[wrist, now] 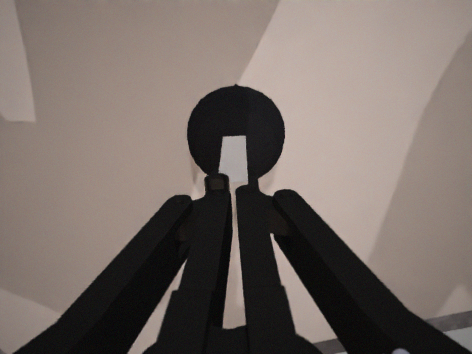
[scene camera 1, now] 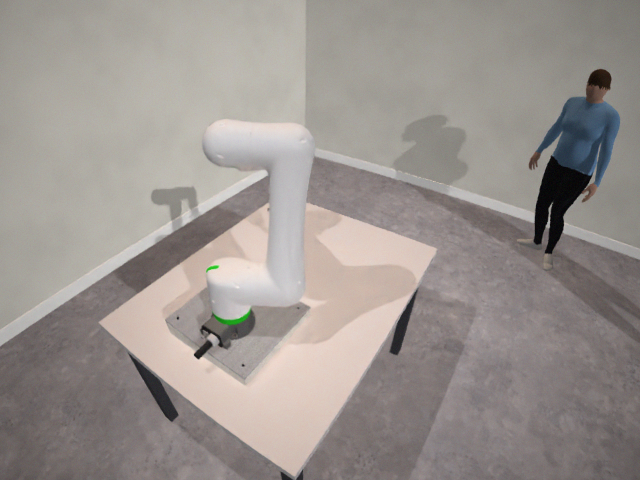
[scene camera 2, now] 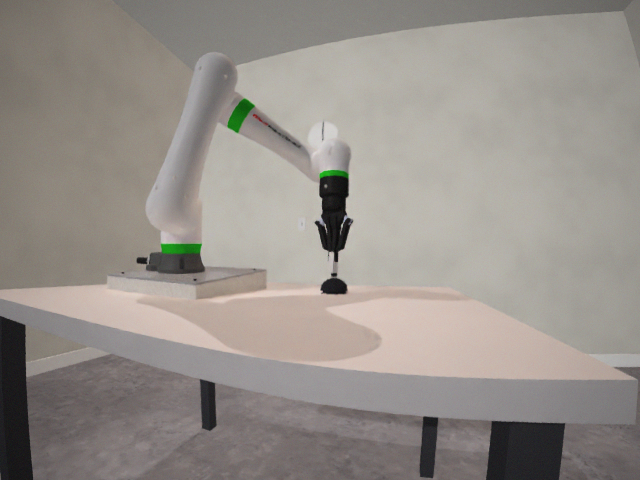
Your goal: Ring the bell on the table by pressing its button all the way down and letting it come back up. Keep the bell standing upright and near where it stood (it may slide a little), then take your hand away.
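Places are measured from the arm's base along level axes (x ahead, y left, z up), in millimetres.
Pixels of known places: gripper, between the fingertips: (wrist: 235,154) (scene camera 2: 333,273); arm's base, origin of its link: (scene camera 1: 233,321) (scene camera 2: 181,271).
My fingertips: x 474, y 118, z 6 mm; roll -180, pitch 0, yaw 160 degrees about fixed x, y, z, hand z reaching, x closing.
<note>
Ahead of a thing's pixels: the offset from my fingertips to its top centre. Level surfaces: height alone.
The bell, a black dome {2 mm ahead, 5 mm left, 0 mm up} (scene camera 2: 333,287) (wrist: 236,107), stands upright on the table {61 mm down} (scene camera 2: 465,351). A small dark button {2 mm ahead, 6 mm left, 0 mm up} (scene camera 2: 333,274) shows at its top in scene camera 2. My gripper (scene camera 2: 334,267) (wrist: 235,154) is shut and empty, pointing straight down over the bell's middle. Its light fingertip ends right at the button, with no clear gap between them. Whether they touch, and how far the button is pressed, I cannot tell. In the wrist view the fingertip covers the button. The bell and gripper are hidden behind the arm in scene camera 1.
The arm's base stands on a grey plate (scene camera 1: 258,341) (scene camera 2: 155,286) on the table, with a dark cable connector (scene camera 1: 206,346) at its side. A person (scene camera 1: 584,134) in a blue top stands on the floor near the wall, away from the table.
</note>
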